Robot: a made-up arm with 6 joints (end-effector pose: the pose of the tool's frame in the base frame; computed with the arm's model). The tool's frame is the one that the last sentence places.
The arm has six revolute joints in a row. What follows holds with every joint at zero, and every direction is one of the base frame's. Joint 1 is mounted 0.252 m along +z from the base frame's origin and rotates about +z. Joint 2 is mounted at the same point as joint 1 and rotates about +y. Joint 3 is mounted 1.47 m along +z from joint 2 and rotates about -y. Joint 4 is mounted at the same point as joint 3 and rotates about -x. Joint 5 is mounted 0.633 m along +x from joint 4 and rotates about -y. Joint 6 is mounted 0.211 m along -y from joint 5 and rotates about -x. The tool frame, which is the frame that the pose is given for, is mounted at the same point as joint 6; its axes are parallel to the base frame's.
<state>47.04 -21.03 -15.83 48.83 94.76 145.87</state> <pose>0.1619 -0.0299 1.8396 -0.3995 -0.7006 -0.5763 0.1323</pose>
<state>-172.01 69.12 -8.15 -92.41 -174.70 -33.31</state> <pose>-1.2934 -0.1905 0.1120 0.7140 -0.2907 0.5498 0.3216</pose>
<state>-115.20 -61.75 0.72 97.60 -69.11 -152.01</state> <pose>0.5310 1.0629 1.6058 -0.2525 -0.8276 -0.4958 0.0743</pose>
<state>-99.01 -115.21 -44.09 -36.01 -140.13 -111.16</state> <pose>-0.0108 1.0221 0.1847 0.8076 -0.0986 -0.5684 0.1223</pose>
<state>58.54 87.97 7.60 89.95 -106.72 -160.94</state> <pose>0.9307 1.5208 -0.2847 -0.1165 -0.1134 -0.3024 0.9392</pose>
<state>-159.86 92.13 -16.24 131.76 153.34 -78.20</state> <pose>-1.2837 -0.6205 -0.4530 0.4319 -0.6357 0.1931 0.6099</pose>
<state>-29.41 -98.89 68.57 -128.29 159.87 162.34</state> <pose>-1.7079 1.1128 0.3239 0.5136 -0.2151 -0.3173 0.7676</pose>
